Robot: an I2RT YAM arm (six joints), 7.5 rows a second.
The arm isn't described. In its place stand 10 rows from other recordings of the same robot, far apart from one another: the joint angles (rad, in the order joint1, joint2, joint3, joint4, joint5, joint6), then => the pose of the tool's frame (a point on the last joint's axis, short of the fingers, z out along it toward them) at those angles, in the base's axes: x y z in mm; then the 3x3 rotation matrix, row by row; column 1 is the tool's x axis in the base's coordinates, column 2 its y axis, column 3 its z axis.
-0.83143, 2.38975, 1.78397, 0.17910, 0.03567, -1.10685 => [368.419, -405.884, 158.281], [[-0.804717, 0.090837, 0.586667], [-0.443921, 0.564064, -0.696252], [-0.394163, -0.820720, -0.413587]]
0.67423, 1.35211, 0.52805, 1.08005, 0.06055, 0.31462 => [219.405, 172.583, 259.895], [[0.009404, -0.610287, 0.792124], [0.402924, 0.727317, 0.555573], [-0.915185, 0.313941, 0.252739]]
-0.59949, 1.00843, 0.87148, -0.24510, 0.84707, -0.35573 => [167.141, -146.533, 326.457], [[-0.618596, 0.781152, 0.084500], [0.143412, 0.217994, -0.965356], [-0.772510, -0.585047, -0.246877]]
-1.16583, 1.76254, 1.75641, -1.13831, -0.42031, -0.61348 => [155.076, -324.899, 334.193], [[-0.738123, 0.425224, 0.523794], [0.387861, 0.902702, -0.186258], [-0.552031, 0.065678, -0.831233]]
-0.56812, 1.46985, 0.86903, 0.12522, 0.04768, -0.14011 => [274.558, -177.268, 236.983], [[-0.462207, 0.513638, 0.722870], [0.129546, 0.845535, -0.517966], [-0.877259, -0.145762, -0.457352]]
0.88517, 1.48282, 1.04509, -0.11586, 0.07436, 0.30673 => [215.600, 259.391, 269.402], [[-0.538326, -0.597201, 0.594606], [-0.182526, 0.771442, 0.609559], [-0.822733, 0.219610, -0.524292]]
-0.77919, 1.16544, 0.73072, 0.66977, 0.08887, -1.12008 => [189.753, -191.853, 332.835], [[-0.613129, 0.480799, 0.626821], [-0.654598, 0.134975, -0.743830], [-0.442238, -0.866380, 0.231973]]
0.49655, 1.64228, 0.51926, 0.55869, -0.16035, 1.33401 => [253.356, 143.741, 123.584], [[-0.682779, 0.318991, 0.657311], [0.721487, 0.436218, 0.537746], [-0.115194, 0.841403, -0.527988]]
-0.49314, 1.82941, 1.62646, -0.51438, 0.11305, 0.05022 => [369.817, -203.309, 306.210], [[-0.550948, 0.573633, 0.606137], [0.352720, 0.818311, -0.453824], [-0.756336, -0.036236, -0.653179]]
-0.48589, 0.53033, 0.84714, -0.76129, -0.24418, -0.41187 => [96.313, -41.131, 333.705], [[-0.452563, 0.086170, 0.887559], [-0.200284, 0.960068, -0.195333], [-0.868949, -0.266165, -0.417233]]
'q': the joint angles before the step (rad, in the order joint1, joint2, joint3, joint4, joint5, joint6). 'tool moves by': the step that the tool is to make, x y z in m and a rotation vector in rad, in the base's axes. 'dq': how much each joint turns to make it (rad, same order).
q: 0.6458, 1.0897, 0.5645, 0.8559, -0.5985, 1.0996
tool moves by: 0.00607, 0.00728, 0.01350, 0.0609, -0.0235, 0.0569
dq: 0.0045, 0.0591, 0.0515, 0.0994, -0.0361, 0.0628
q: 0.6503, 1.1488, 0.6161, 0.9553, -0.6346, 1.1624
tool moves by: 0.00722, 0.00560, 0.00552, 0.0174, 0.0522, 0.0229
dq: 0.0001, 0.0377, 0.0419, 0.0022, -0.0020, 0.0631
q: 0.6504, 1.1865, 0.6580, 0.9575, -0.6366, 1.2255
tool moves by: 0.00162, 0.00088, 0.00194, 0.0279, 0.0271, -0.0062
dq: 0.0015, 0.0102, 0.0062, 0.0222, 0.0234, 0.0391
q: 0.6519, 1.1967, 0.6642, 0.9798, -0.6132, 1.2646
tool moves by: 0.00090, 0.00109, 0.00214, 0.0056, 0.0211, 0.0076
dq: 0.0015, 0.0032, 0.0109, -0.0083, 0.0019, 0.0223
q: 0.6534, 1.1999, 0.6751, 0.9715, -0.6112, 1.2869
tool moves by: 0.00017, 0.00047, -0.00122, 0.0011, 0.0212, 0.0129
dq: 0.0004, 0.0028, -0.0017, 0.0009, -0.0053, 0.0218
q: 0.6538, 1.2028, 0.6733, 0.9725, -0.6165, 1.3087
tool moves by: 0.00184, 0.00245, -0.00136, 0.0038, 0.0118, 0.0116
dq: 0.0027, 0.0166, 0.0039, 0.0150, -0.0036, 0.0160
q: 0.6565, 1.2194, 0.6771, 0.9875, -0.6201, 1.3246
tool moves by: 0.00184, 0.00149, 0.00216, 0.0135, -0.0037, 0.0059
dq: 0.0000, 0.0140, 0.0108, 0.0217, -0.0016, 0.0125
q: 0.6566, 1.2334, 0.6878, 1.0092, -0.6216, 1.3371
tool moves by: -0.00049, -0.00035, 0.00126, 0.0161, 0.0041, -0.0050
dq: 0.0015, -0.0004, -0.0009, 0.0146, 0.0127, 0.0130
